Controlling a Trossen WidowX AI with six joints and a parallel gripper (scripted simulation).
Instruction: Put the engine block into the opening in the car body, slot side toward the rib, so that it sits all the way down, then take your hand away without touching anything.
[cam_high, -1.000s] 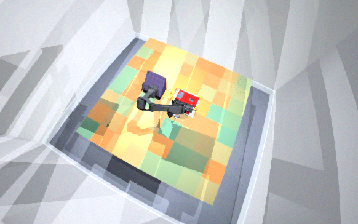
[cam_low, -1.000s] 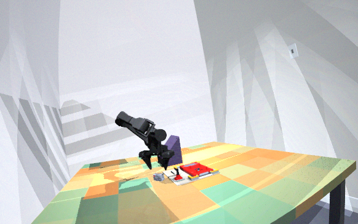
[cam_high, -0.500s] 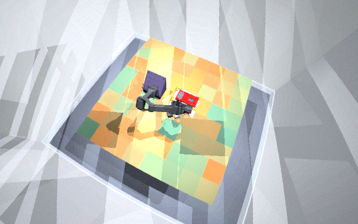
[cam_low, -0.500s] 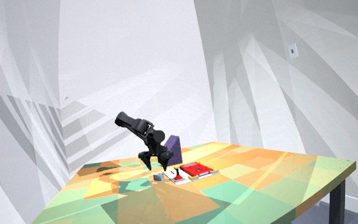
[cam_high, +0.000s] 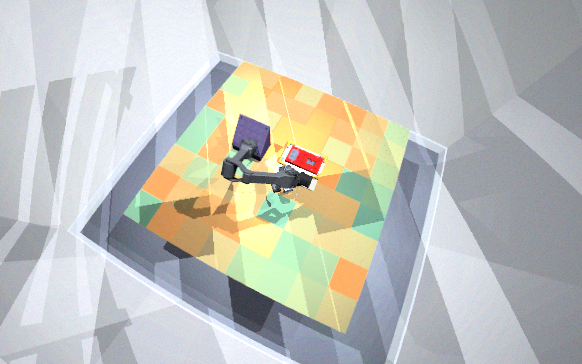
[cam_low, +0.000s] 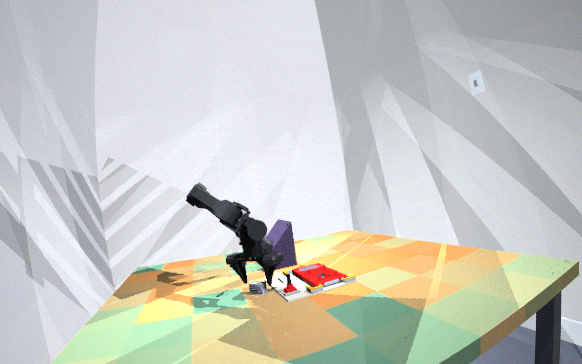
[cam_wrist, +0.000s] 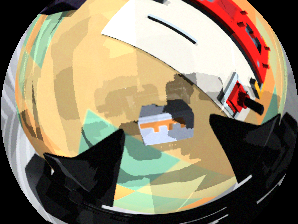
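Now: the grey engine block 2 cm below my gripper tip.
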